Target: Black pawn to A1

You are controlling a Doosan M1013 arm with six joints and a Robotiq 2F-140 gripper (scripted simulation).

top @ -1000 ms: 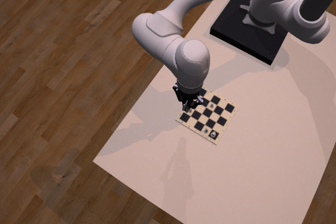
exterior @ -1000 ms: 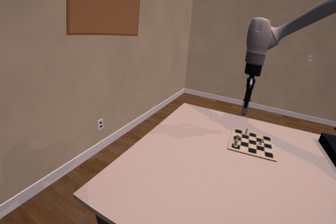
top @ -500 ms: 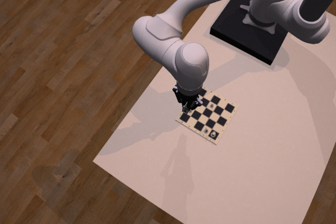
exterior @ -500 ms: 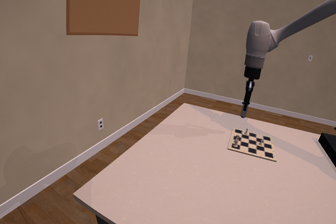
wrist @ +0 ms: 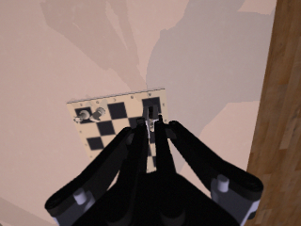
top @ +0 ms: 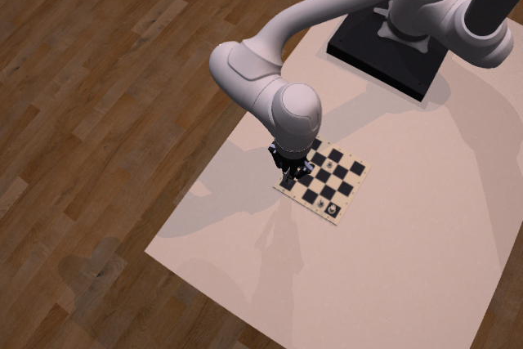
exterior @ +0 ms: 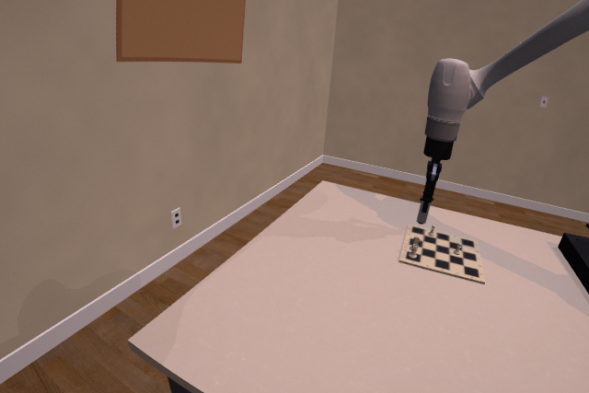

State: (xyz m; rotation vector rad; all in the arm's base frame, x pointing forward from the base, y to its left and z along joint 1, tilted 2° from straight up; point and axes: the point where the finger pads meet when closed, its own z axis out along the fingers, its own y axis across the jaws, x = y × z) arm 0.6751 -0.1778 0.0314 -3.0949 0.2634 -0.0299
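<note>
Now: the chessboard 60 mm behind my hand, 90 mm to the left of it and 70 mm below it. The rest, counted from my hand: black pawn (30 mm below).
</note>
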